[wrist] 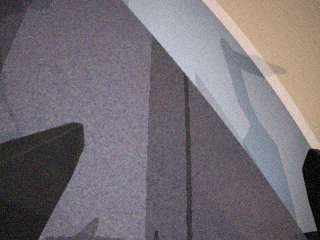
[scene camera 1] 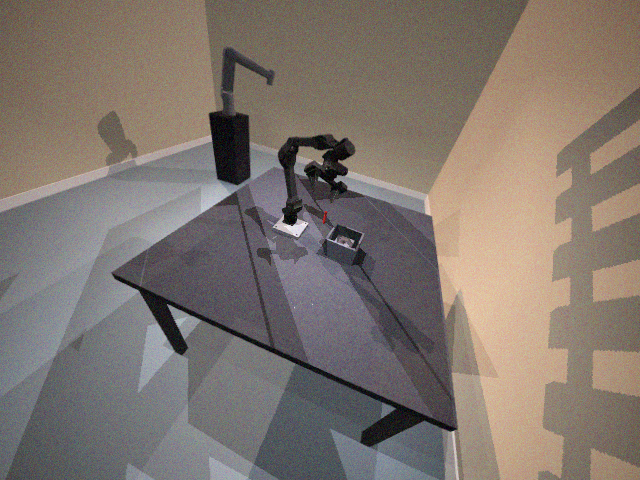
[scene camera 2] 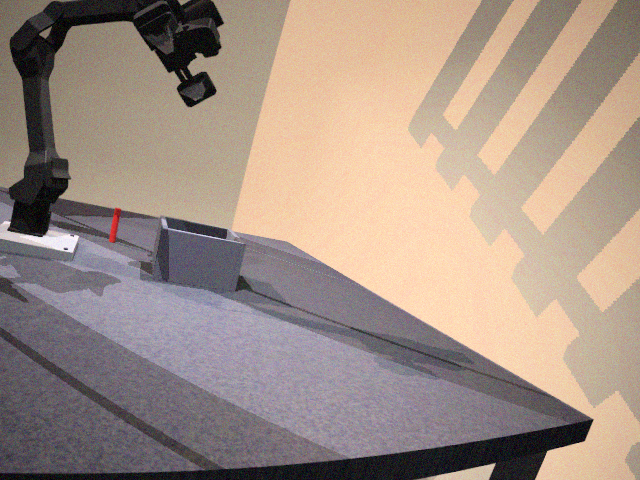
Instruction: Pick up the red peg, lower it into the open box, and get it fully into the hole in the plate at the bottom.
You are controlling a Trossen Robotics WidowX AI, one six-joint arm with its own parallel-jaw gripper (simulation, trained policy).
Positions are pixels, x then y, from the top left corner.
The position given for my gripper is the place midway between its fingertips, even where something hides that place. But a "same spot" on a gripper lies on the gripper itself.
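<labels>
My gripper: visible in the wrist view (pixel 198 148), scene camera 1, scene camera 2. Same spot on the gripper: (scene camera 1: pixel 314 175) and (scene camera 2: pixel 159 32).
</labels>
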